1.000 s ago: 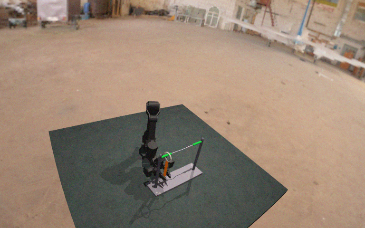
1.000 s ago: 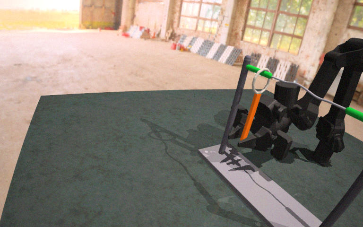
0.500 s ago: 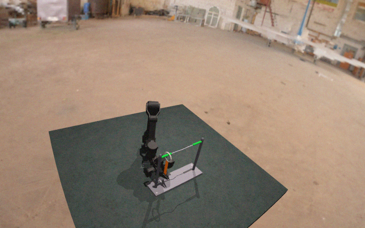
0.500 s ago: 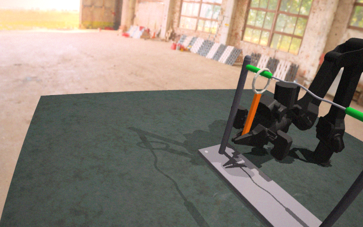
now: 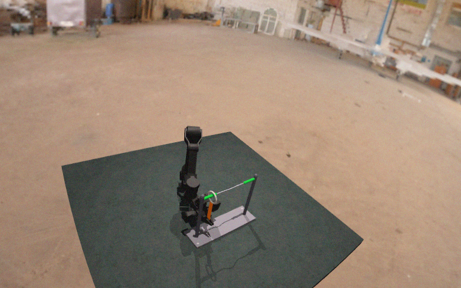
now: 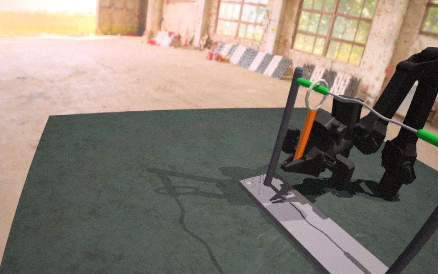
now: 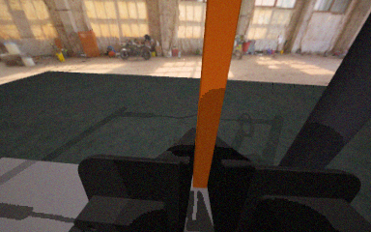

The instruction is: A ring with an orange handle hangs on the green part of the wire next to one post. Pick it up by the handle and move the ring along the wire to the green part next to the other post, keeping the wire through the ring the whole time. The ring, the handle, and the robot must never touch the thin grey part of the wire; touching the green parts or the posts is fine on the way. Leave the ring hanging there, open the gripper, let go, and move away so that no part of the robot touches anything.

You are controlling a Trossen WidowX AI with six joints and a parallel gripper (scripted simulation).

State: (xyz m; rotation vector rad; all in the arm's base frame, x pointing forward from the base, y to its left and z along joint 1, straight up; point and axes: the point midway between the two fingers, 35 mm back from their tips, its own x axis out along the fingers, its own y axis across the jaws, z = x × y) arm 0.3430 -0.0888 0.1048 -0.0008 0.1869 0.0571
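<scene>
My gripper tip is now 10 cm below the ring with orange handle and 3 cm past it.
</scene>
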